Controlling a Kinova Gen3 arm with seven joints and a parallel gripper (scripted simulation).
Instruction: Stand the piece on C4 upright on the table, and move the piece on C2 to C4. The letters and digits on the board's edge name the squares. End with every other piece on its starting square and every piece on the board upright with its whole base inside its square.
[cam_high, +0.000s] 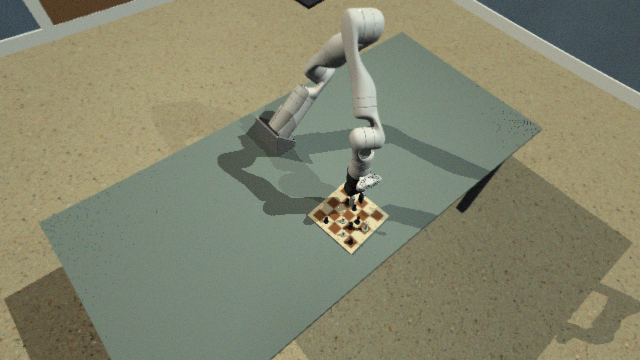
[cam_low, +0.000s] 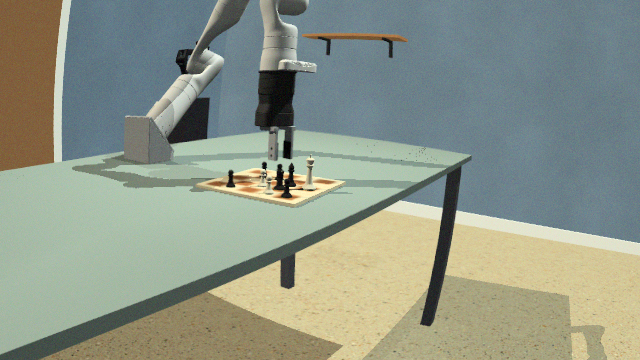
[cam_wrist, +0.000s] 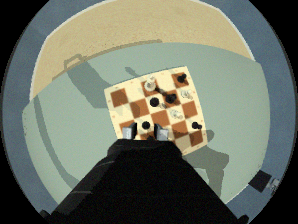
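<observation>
Right now the small chessboard is 40 mm to the right of my hand and 60 mm below it. Round my hand: tall white piece: 80 mm ahead, 40 mm to the right, 30 mm below.
</observation>
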